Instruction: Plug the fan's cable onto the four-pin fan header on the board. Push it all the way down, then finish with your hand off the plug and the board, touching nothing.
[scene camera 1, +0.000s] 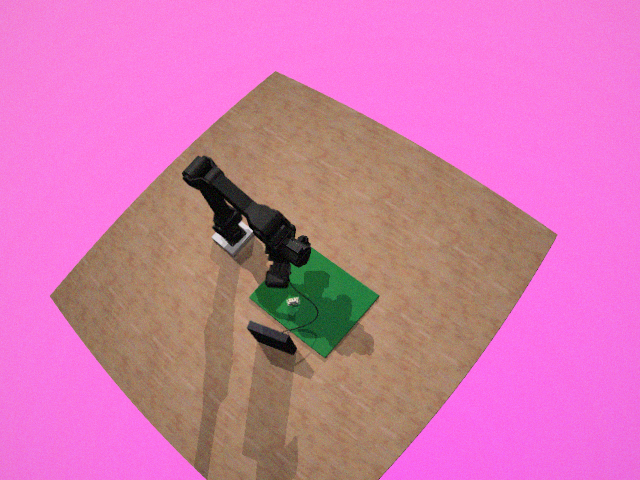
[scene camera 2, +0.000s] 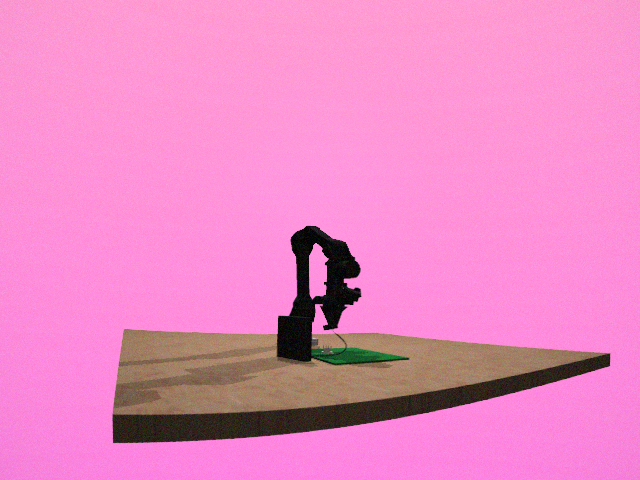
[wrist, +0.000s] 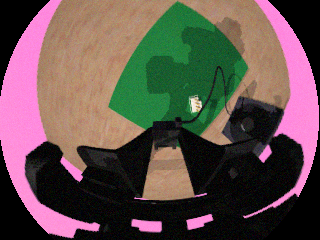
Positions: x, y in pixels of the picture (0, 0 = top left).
my gripper: scene camera 1 285, 268; scene camera 2; wrist
same spot on black fan: (scene camera 1: 265, 335) = (scene camera 2: 290, 317)
same spot on my gripper: (scene camera 2: 332, 313) = (wrist: 210, 142)
